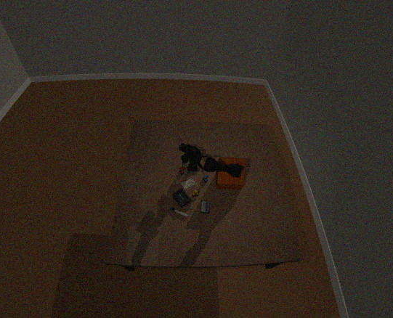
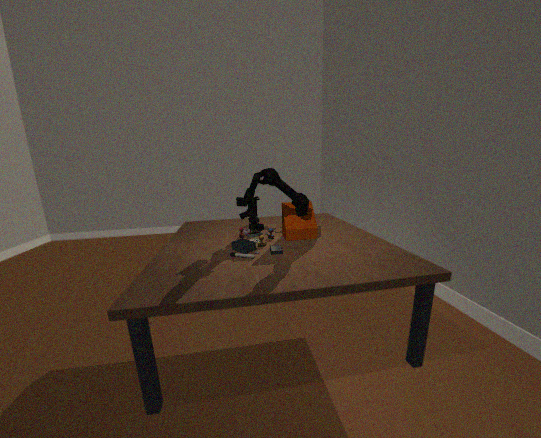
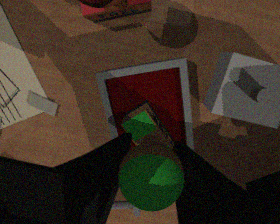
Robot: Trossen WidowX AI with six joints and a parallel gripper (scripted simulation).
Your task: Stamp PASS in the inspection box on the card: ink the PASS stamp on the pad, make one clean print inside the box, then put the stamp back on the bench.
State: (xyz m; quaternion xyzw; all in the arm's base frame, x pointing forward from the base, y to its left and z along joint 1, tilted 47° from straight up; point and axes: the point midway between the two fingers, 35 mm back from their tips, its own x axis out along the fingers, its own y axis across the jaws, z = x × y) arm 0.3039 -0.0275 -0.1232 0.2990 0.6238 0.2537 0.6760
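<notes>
The red ink pad is 3 cm below my gripper tip. The rest, counted from my gripper tip: small grey bolt (9 cm behind, 3 cm below, 1 cm to the left); green-knobbed stamp (right at my gripper tip); red-knobbed stamp (8 cm ahead, 3 cm to the left, 2 cm below).
</notes>
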